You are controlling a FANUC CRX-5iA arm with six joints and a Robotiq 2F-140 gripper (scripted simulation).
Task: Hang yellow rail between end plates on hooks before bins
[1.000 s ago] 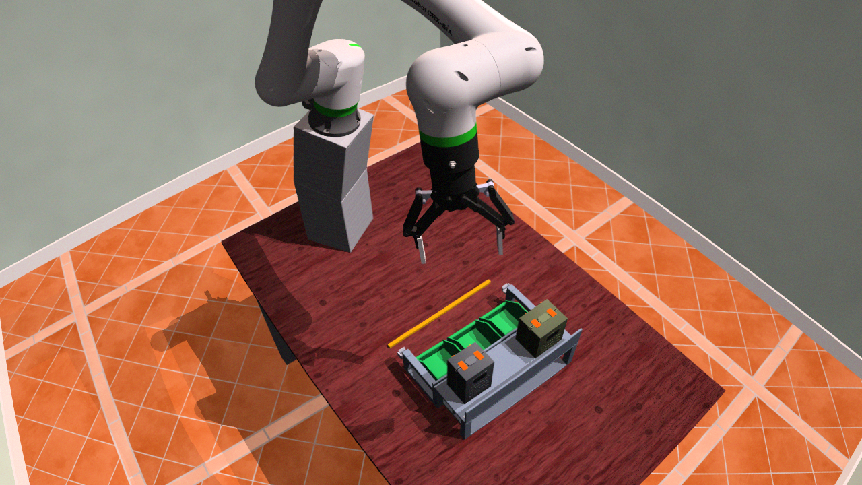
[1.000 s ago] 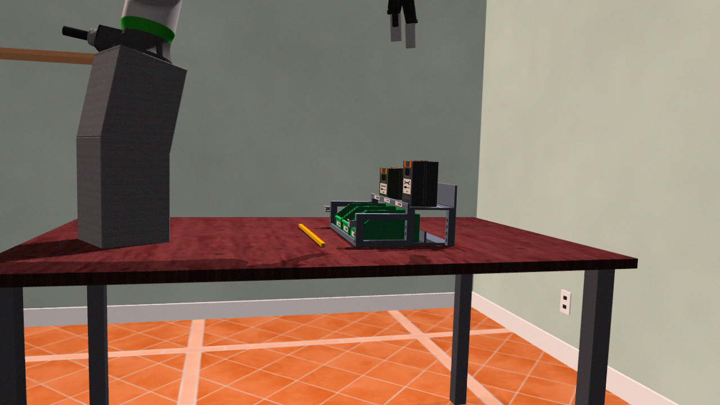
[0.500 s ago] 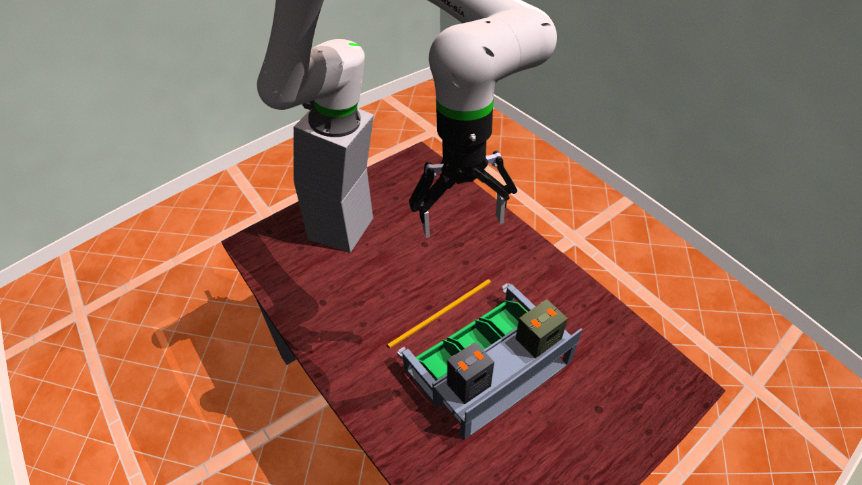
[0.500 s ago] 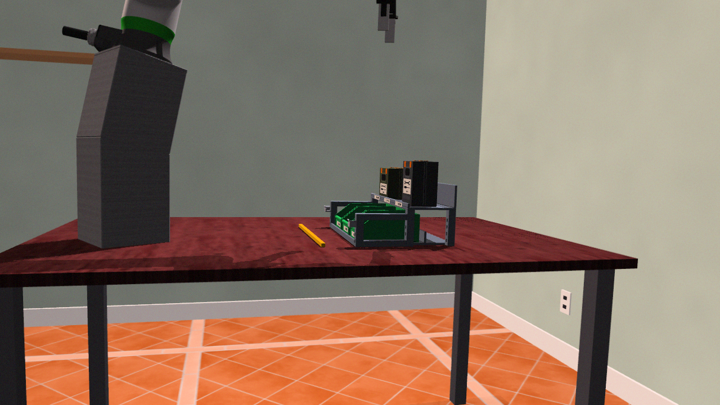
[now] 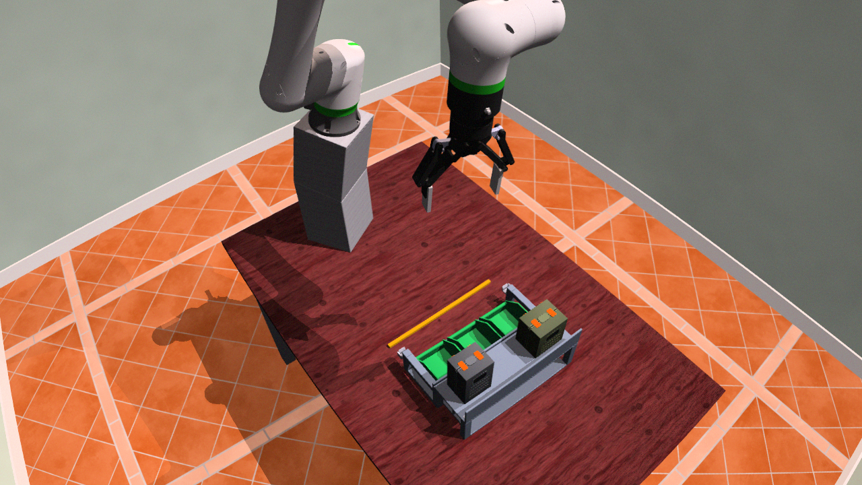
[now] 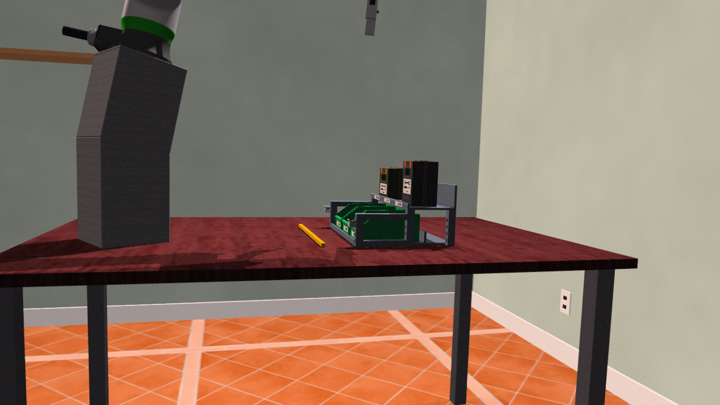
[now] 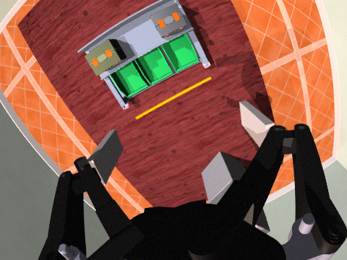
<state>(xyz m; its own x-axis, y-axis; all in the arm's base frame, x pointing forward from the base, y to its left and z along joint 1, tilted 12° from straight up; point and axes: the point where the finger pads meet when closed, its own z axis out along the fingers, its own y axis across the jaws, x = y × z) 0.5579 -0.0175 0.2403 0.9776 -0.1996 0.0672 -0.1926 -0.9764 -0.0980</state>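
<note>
My gripper is now 590 mm above the yellow rail, 150 mm past it and 50 mm to the right of it.
</note>
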